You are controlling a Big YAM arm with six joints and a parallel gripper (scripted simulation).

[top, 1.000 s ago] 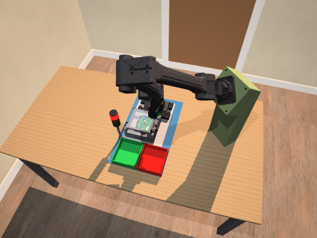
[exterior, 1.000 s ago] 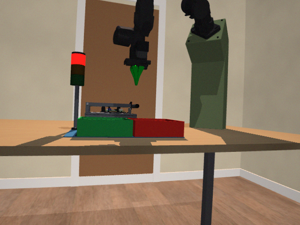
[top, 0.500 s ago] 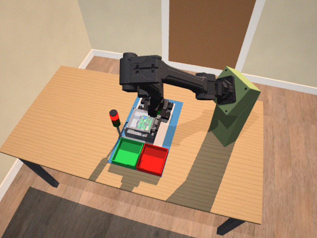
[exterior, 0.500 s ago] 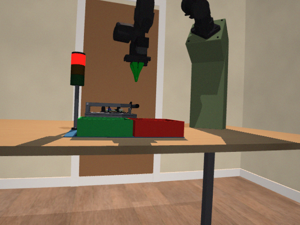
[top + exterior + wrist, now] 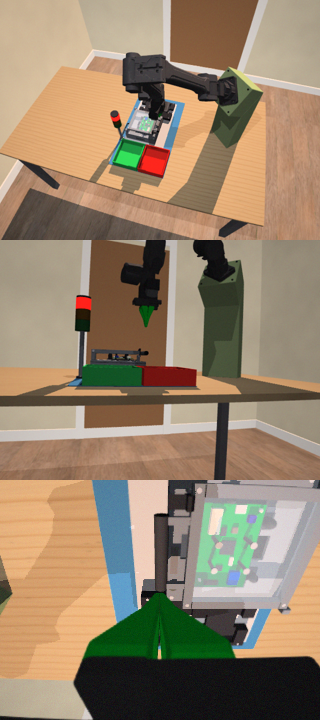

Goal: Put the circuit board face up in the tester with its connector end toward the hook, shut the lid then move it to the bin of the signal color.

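My gripper is now 1 cm short of the latch hook, 5 cm to the right of it and 11 cm above it. Also, from my hand: tester plate: 9 cm ahead, 2 cm to the left, 13 cm below; green circuit board: 9 cm ahead, 1 cm to the left, 13 cm below; tester lid: 9 cm ahead, 1 cm to the left, 11 cm below.
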